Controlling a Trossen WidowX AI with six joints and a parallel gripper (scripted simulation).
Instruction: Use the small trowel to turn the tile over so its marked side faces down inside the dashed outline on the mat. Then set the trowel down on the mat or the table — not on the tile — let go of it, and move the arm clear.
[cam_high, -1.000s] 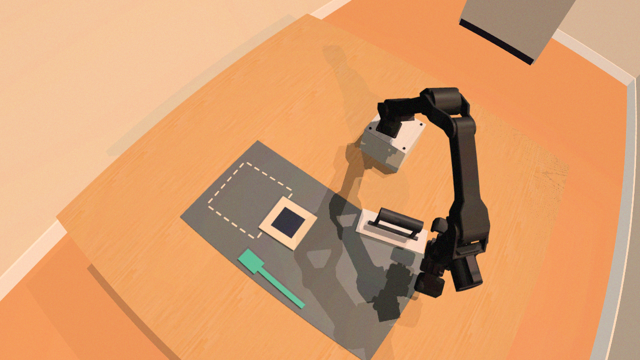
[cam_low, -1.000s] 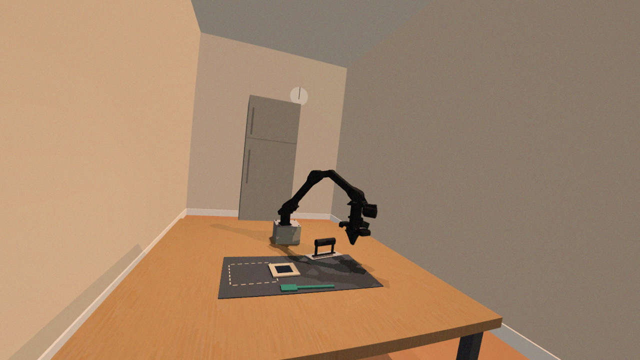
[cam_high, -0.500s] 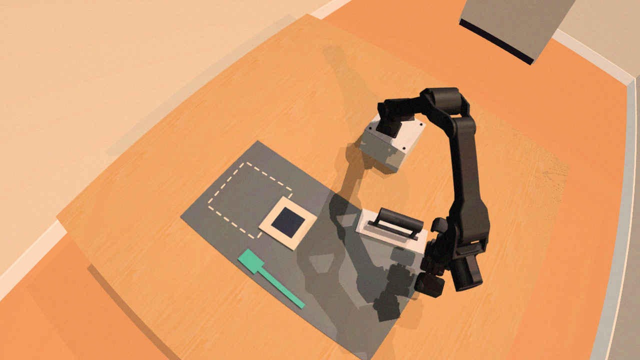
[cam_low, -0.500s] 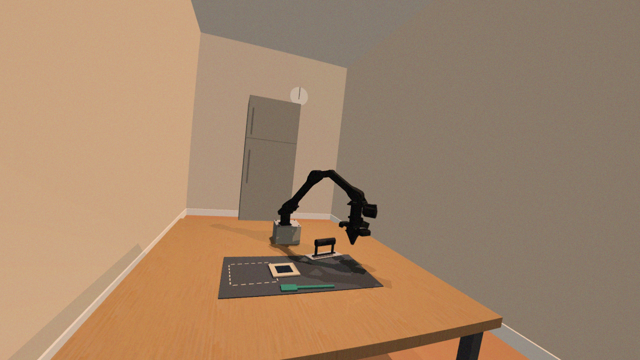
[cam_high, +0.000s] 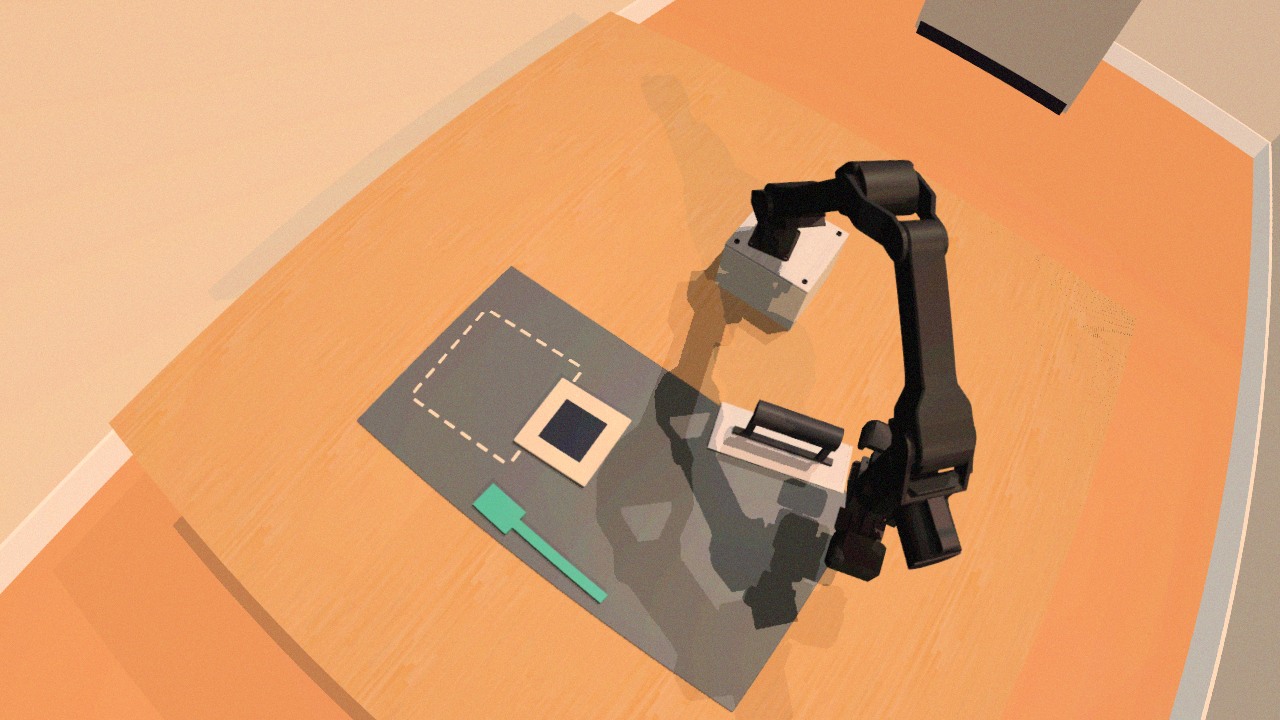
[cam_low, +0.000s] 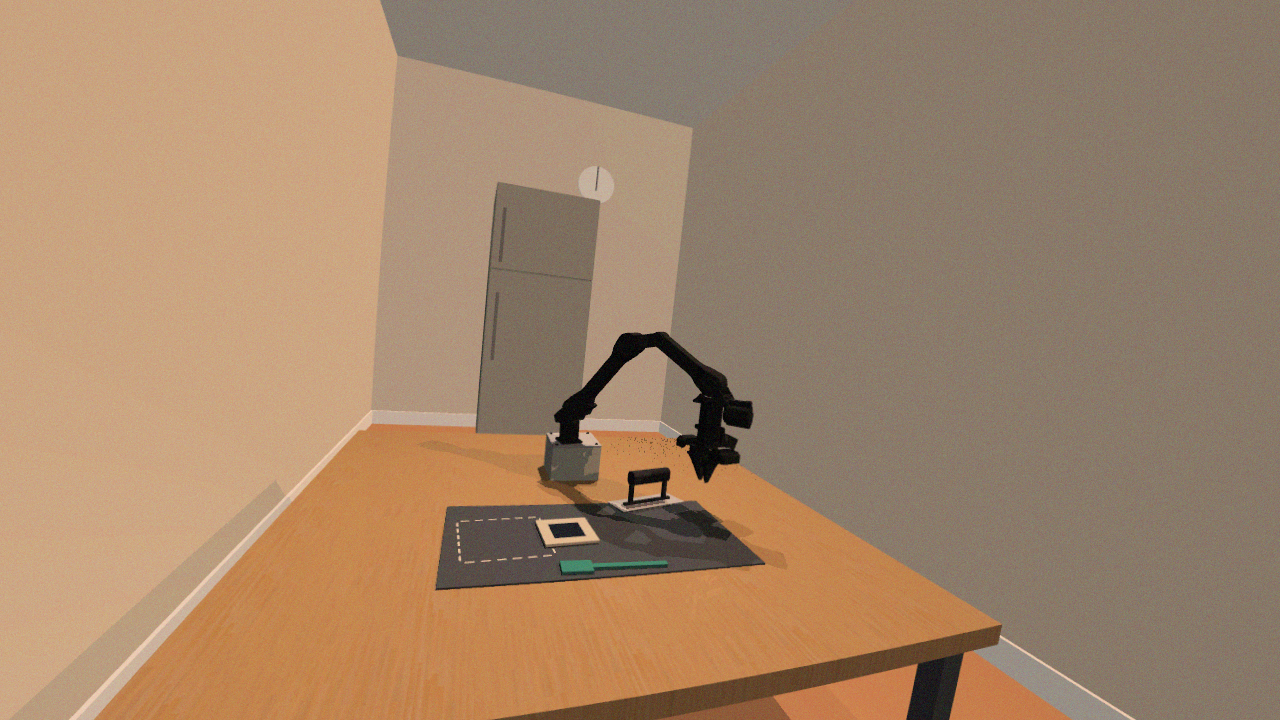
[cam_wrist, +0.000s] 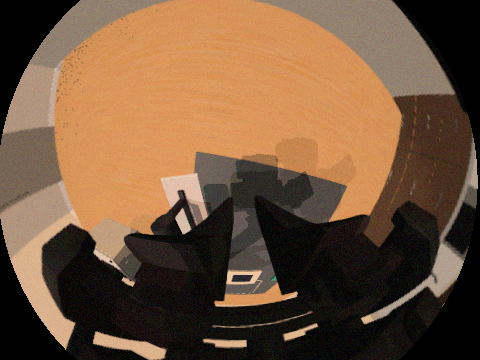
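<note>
The trowel is 10 cm behind my gripper tip, 8 cm to the right of it and 5 cm below it. Also, from my gripper tip: green flat tool 35 cm to the right, 18 cm ahead, 8 cm below; then square tile 37 cm to the right, 8 cm below, 2 cm ahead; then grey mat 31 cm to the right, 10 cm below, 5 cm ahead.
</note>
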